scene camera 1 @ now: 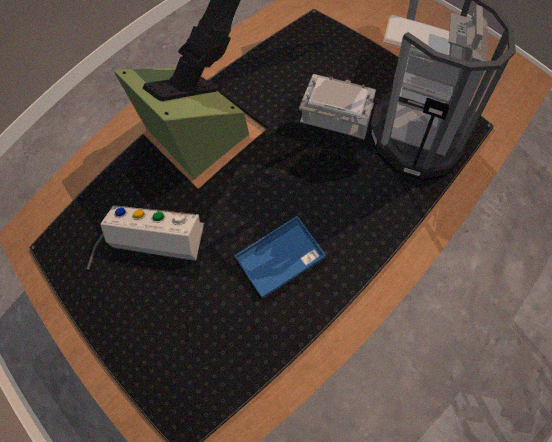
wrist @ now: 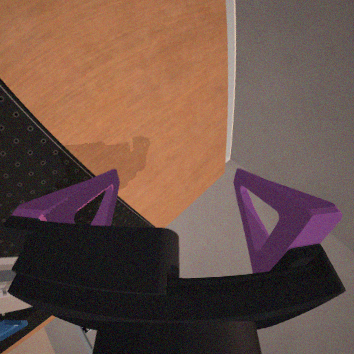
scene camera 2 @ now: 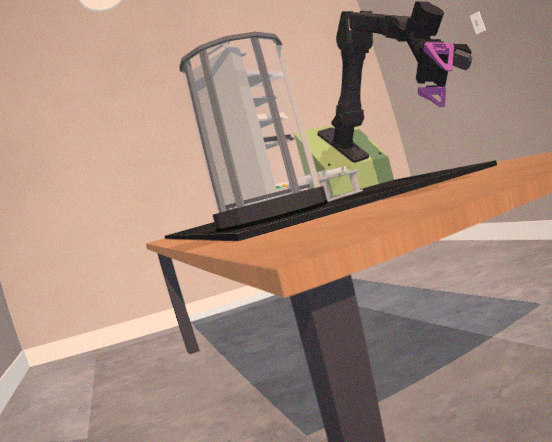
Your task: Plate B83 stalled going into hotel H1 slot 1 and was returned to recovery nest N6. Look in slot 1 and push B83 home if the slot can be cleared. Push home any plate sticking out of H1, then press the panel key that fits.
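Frame: origin at the arm's base, x left, y back, z up, level; millimetres.
Where they show: gripper, fingertip midpoint: (wrist: 176,174) (scene camera 2: 445,89); arm's base, origin of the base link: (scene camera 1: 181,89) (scene camera 2: 342,145).
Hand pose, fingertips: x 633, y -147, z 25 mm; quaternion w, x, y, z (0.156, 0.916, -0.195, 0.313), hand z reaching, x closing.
Each offset is from my fingertips to the centre of the thing. "spot": to the spot under its first point. Level surfaces: height alone.
My gripper (scene camera 2: 446,86) (wrist: 176,174) is open and empty, high above the table, its purple fingers wide apart. The hotel tower {dx -313, dy -313, dz +30 mm} (scene camera 2: 242,135) with its shelves stands inside a round barred guard (scene camera 1: 467,65) (scene camera 2: 270,207) at the right in scene camera 1. Its slot numbers and the inside of slot 1 cannot be read or seen. A pale plate {dx -387, dy -116, dz -109 mm} (scene camera 1: 336,95) lies on a clear-walled nest {spot: dx -425, dy -126, dz -170 mm} (scene camera 1: 332,122) beside the guard; no B83 or N6 label is readable. The white key panel {dx -904, dy +6, dz -134 mm} (scene camera 1: 150,242) has blue, yellow, green and white keys.
A blue tray {dx -762, dy -245, dz -167 mm} (scene camera 1: 280,257) with a white label lies on the black mat {dz -175 mm} (scene camera 1: 215,345), between panel and guard. A black sign on a thin stem {spot: dx -431, dy -356, dz +100 mm} (scene camera 1: 435,107) stands at the guard's front. A white slab {dx -331, dy -258, dz +150 mm} (scene camera 1: 412,32) lies behind the guard. The green arm base (scene camera 1: 200,135) (scene camera 2: 310,145) stands left of the nest.
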